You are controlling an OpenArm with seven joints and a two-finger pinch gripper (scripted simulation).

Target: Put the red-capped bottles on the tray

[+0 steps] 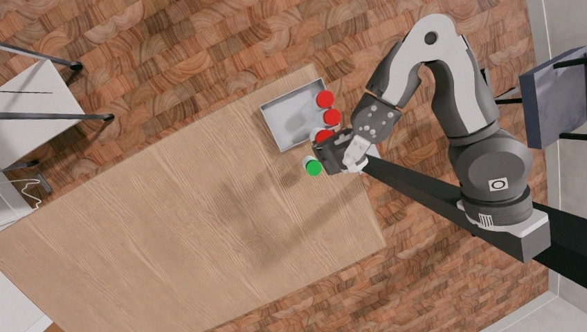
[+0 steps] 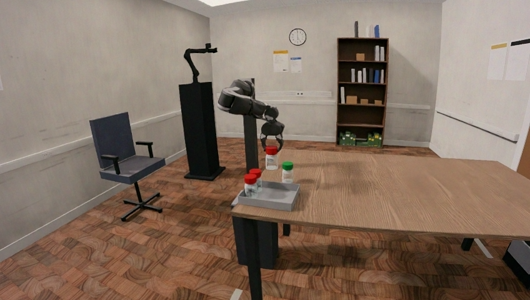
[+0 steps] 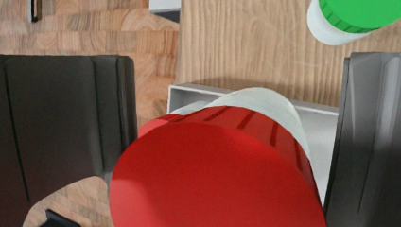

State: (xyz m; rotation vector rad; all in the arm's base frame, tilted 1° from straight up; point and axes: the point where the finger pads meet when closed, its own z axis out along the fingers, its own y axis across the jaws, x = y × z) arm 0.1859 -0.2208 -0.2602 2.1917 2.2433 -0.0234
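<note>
Now: the grey tray 190 mm below my hand, 100 mm to the right of it and 10 mm ahead of it. Round my hand: green-capped bottle (160 mm below, 80 mm to the left, 60 mm ahead).
</note>
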